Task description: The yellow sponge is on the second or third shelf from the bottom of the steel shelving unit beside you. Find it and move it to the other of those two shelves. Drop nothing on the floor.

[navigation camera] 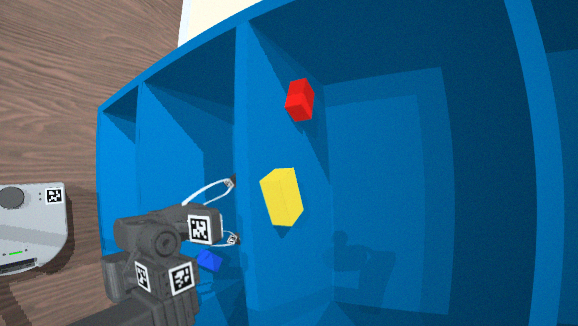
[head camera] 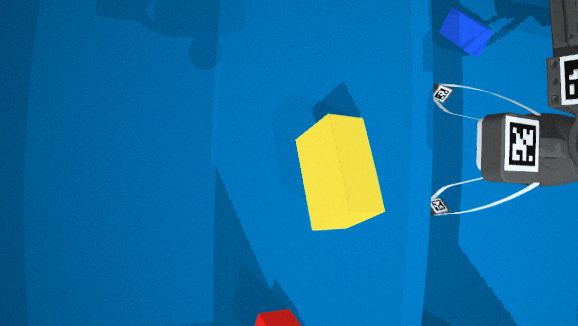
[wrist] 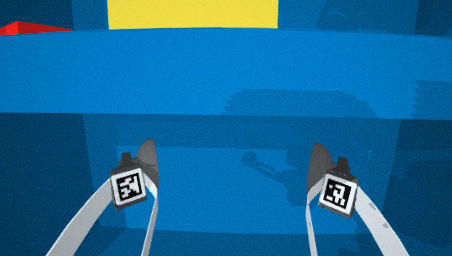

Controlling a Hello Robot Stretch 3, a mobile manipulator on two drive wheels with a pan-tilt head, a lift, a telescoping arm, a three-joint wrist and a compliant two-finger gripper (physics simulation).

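Frame: origin at the robot's base, x down, y ahead, z right, level; metres.
Seen in the pictures: gripper, fingertip midpoint: point(wrist: 232, 159); robot's base, link origin: point(navigation camera: 11, 196).
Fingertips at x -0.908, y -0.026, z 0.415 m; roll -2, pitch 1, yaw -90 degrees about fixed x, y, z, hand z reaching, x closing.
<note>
Offsets run from my fingertips to a thing's top centre.
The yellow sponge @(dx -0.129, dy +0.031, dz -0.008 m) point(head camera: 340, 172) point(navigation camera: 281, 197) point(wrist: 192, 14) lies on a blue shelf board point(head camera: 385, 265) point(navigation camera: 270, 270) point(wrist: 125, 75), which looks like the third from the bottom. In the wrist view its lower part is hidden behind the board's front edge. My gripper point(head camera: 440, 150) point(navigation camera: 231, 211) point(wrist: 232, 159) is open, with no object between its fingertips. It is apart from the sponge, near the front edge of that board. In the wrist view the fingertips show below the edge, against the compartment underneath.
A red block @(dx -0.129, dy +0.263, dz +0.104 m) point(head camera: 277, 318) point(navigation camera: 300, 100) point(wrist: 22, 29) lies on the sponge's shelf, off to one side. A blue block @(dx +0.329, dy -0.264, dz +0.160 m) point(head camera: 465, 31) point(navigation camera: 209, 260) lies on the shelf below, near my wrist. Another shelf board point(navigation camera: 545, 200) is above. My base point(navigation camera: 30, 225) stands on the wooden floor.
</note>
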